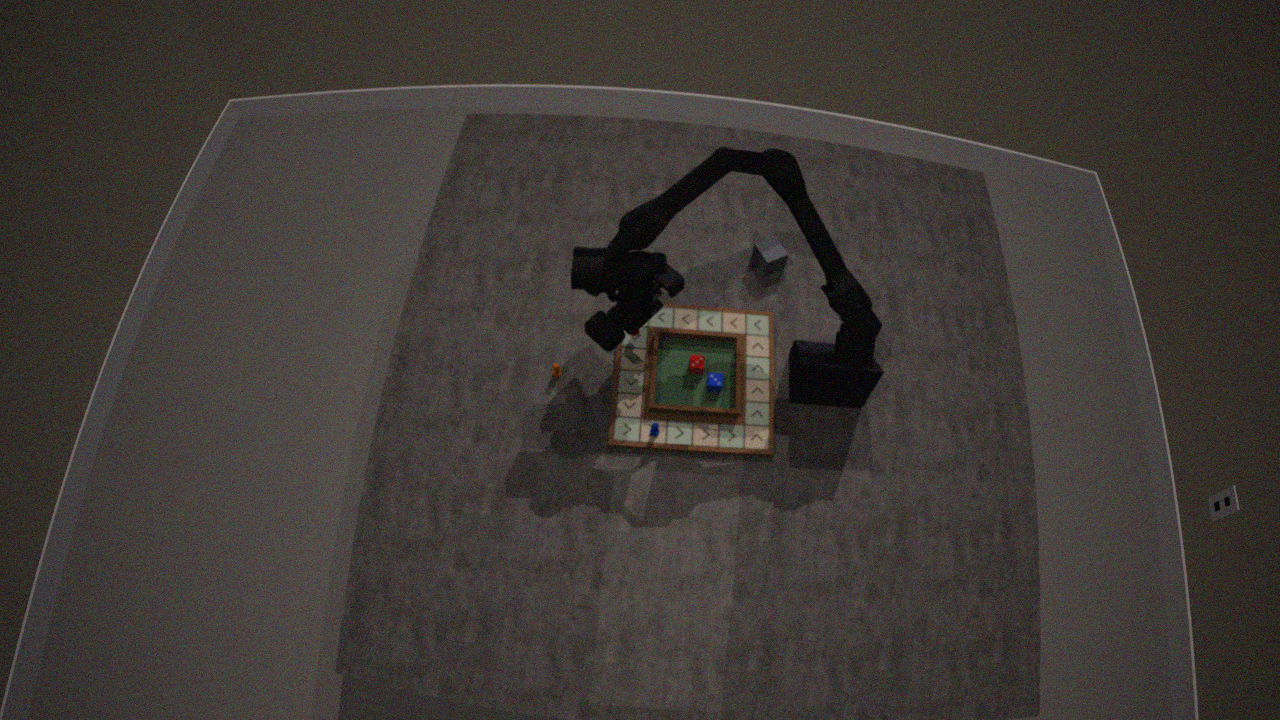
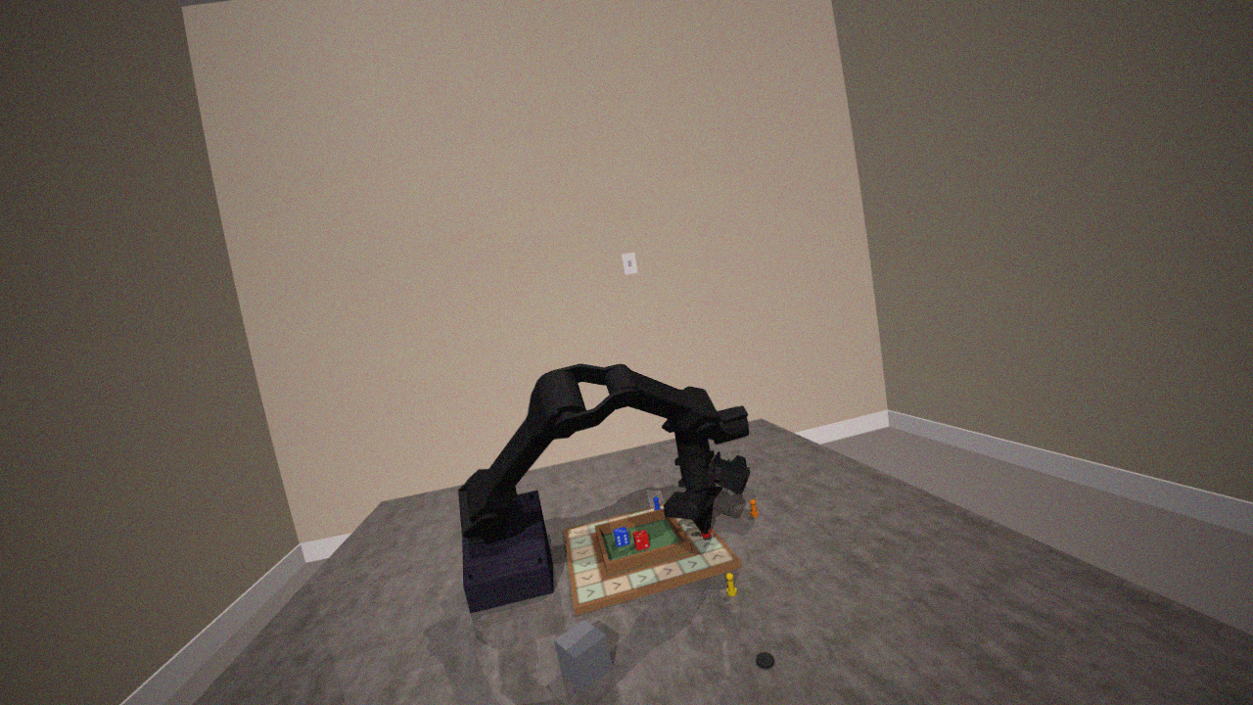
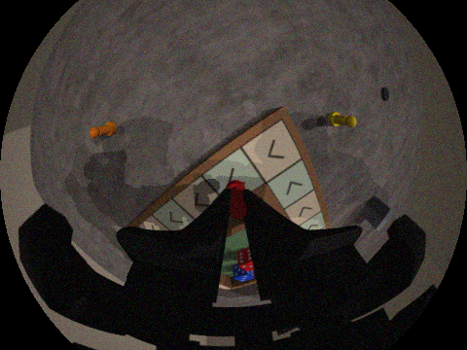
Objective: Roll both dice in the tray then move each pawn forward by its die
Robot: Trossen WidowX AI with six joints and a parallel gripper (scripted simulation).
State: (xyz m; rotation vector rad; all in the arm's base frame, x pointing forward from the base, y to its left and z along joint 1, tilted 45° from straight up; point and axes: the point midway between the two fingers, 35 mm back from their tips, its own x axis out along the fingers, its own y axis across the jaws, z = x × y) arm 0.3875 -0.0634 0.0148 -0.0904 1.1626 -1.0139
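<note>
My gripper tip is 18 cm to the right of the blue pawn, 6 cm past it and 1 cm above it. Also, from my gripper tip: yellow pawn: 13 cm to the right, 2 cm below, 1 cm behind; then red pawn: 1 cm above; then green tray: 12 cm behind, 6 cm to the left, 3 cm below.
</note>
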